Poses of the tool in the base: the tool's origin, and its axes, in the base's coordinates. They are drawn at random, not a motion.
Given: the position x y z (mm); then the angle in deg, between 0 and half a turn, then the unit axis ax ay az.
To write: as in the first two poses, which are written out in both.
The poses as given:
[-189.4 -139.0 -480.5 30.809 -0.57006 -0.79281 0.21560]
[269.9 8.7 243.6 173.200 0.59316 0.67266 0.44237]
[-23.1 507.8 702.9 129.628 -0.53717 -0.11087 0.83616]
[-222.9 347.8 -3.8 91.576 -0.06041 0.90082 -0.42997]
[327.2 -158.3 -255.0 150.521 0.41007 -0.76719 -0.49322]
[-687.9 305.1 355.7 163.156 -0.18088 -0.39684 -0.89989]
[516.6 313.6 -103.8 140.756 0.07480 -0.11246 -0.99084]
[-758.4 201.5 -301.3 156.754 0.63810 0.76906 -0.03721]
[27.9 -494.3 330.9 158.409 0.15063 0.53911 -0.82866]
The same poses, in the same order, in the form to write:
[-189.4 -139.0 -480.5 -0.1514 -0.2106 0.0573 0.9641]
[269.9 8.7 243.6 0.5921 0.6715 0.4416 0.0593]
[-23.1 507.8 702.9 -0.4861 -0.1003 0.7567 0.4256]
[-222.9 347.8 -3.8 -0.0433 0.6457 -0.3082 0.6973]
[327.2 -158.3 -255.0 0.3966 -0.7419 -0.4770 0.2544]
[-687.9 305.1 355.7 -0.1789 -0.3926 -0.8902 0.1465]
[516.6 313.6 -103.8 0.0705 -0.1059 -0.9333 0.3358]
[-758.4 201.5 -301.3 0.6250 0.7533 -0.0364 0.2015]
[27.9 -494.3 330.9 0.1480 0.5296 -0.8140 0.1873]

